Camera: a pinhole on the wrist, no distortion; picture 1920 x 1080 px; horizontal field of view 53.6 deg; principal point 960.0 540.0 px. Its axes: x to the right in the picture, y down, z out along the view. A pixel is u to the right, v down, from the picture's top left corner.
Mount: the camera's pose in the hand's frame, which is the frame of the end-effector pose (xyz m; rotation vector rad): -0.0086 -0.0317 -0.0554 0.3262 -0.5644 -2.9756
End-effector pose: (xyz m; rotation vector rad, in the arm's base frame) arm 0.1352 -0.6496 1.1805 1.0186 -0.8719 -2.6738
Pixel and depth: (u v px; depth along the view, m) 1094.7 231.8 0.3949
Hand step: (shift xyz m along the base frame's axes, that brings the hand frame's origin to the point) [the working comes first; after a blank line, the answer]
In the camera's frame: 0.0280 -0.0640 0.3949

-0.0908 0.0375 0.3295
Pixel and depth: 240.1 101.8 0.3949
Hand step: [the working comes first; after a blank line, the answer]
In the camera's frame: -0.1496 -0.0911 0.3949

-0.2392 -0.0479 0.2753
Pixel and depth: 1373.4 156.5 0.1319
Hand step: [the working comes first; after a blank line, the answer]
In the camera's frame: 0.0287 -0.0266 0.1319

0.0173 0.0163 0.0877
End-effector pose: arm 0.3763 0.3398 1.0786 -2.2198 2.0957 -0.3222
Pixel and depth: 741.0 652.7 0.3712
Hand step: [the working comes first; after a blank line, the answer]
In the camera's frame: -0.0428 0.0220 0.3712

-0.0246 0.0168 -0.3124
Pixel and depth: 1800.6 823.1 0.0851
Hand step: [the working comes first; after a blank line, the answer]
In the camera's frame: 0.0376 0.0127 0.0851

0.0191 0.0628 -0.0219
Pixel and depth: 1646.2 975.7 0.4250
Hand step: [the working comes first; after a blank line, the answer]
In the camera's frame: 0.1535 0.0974 0.4250

0.0494 0.2160 -0.3562
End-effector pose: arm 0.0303 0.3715 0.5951 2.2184 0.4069 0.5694
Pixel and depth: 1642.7 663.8 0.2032
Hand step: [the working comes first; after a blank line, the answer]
In the camera's frame: 0.0730 0.0132 0.2032

-0.0414 -0.1433 -0.0900
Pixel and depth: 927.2 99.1 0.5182
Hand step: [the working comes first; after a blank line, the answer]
In the camera's frame: -0.0089 -0.1202 0.5182

0.1163 -0.4551 -0.0492
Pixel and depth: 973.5 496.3 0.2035
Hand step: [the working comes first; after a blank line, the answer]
In the camera's frame: 0.0014 -0.0047 0.2035

0.0232 -0.1330 -0.0559
